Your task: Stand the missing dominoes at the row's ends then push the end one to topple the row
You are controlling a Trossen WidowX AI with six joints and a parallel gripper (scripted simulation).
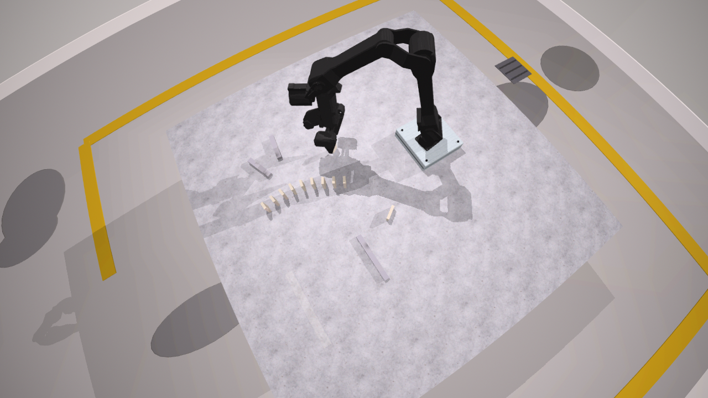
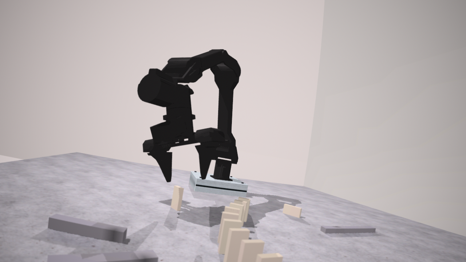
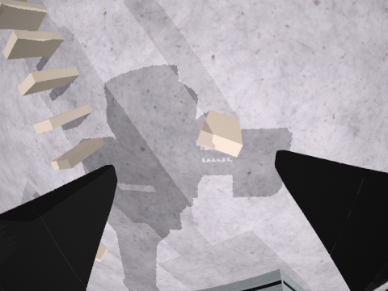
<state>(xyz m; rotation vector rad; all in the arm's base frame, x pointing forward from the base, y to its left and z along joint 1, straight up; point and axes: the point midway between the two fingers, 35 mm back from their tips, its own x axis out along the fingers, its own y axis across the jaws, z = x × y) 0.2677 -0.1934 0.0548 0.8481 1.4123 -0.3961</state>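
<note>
The grey bar lies 370 mm to the left of my gripper tip, 130 mm ahead of it and 60 mm below it.
</note>
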